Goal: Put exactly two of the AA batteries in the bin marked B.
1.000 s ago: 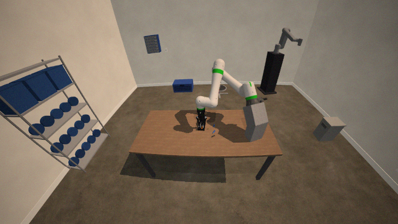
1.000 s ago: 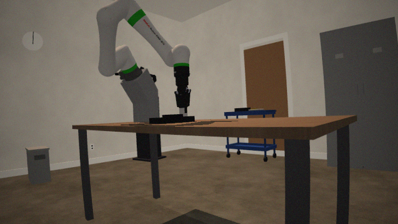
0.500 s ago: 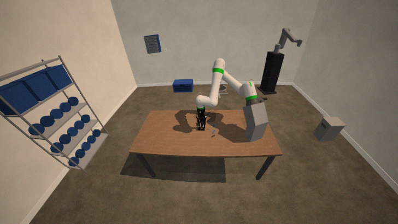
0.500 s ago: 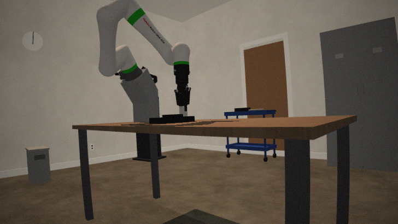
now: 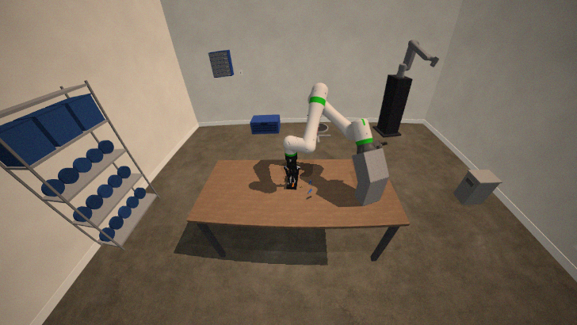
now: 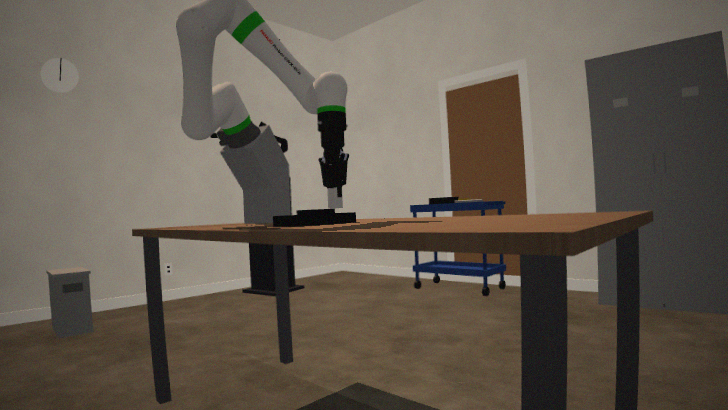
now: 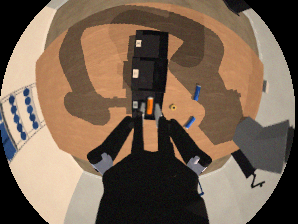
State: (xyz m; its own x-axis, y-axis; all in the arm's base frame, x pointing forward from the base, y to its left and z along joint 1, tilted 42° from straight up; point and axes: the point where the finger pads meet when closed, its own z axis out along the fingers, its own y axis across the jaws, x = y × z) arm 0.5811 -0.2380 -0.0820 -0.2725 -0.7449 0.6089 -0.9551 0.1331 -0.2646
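Right now my hand is 7 cm above the orange battery. The rest, counted from my hand: small dark piece (16 cm to the left, 11 cm behind, 8 cm below); then blue AA battery (13 cm behind, 10 cm to the left, 7 cm below).
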